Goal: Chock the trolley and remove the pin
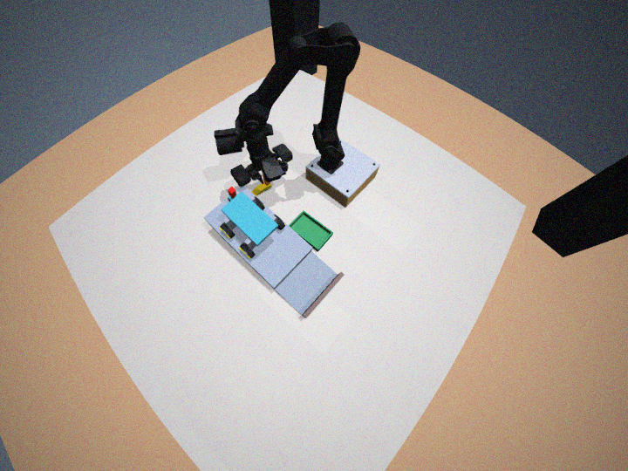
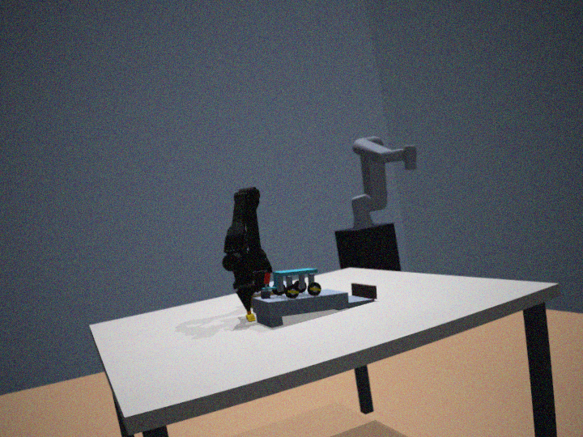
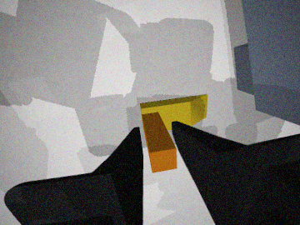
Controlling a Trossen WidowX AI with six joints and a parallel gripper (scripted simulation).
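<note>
Now: gripper tip 230 mm to the right of the green tray, 40 mm above it and 20 mm short of it. Also, from my gripper tip: red-headed stop pin (130 mm ahead, 100 mm above, 40 mm to the left); then yellow chock (20 mm ahead, 10 mm below); then grey ramp (150 mm ahead, 140 mm to the left, 20 mm above).
</note>
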